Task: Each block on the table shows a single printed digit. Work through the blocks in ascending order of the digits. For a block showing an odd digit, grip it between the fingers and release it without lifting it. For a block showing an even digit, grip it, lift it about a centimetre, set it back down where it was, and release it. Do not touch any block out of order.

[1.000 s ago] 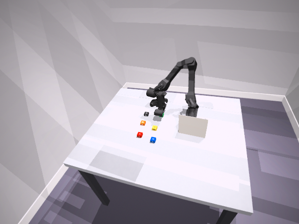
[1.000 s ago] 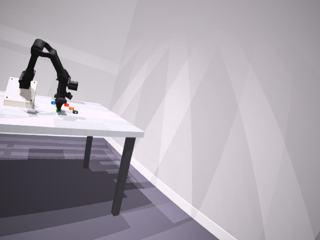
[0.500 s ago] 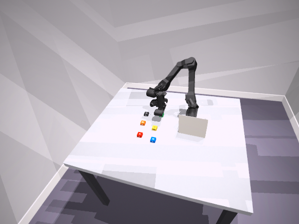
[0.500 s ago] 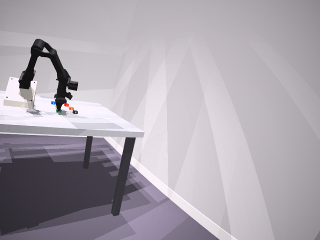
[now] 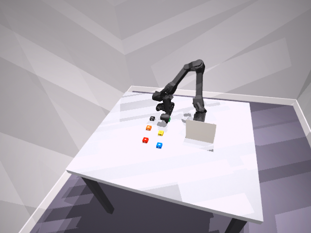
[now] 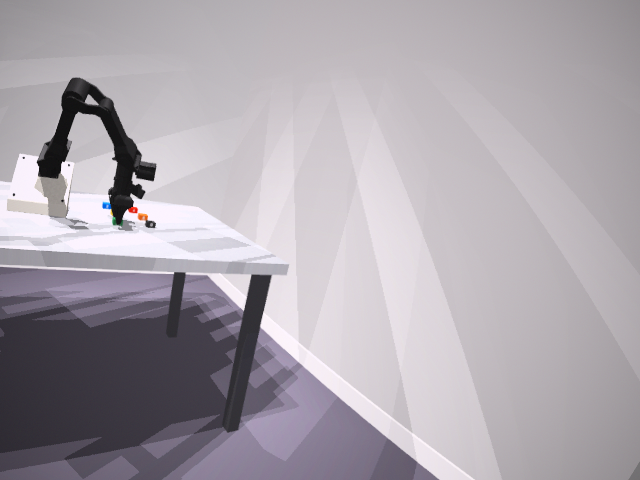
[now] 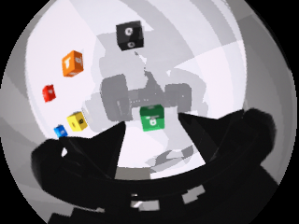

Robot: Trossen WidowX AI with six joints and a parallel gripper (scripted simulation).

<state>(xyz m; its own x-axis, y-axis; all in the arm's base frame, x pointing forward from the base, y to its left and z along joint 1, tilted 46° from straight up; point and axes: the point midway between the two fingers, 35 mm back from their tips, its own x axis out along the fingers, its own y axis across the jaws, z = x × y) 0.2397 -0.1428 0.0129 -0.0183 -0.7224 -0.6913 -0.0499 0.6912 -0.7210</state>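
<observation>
The green block is right at my gripper tip. From my gripper tip the other things lie so: yellow block: 1 cm ahead, 15 cm to the left; orange block: 11 cm ahead, 12 cm to the left; black block: 12 cm ahead, 2 cm to the left.
</observation>
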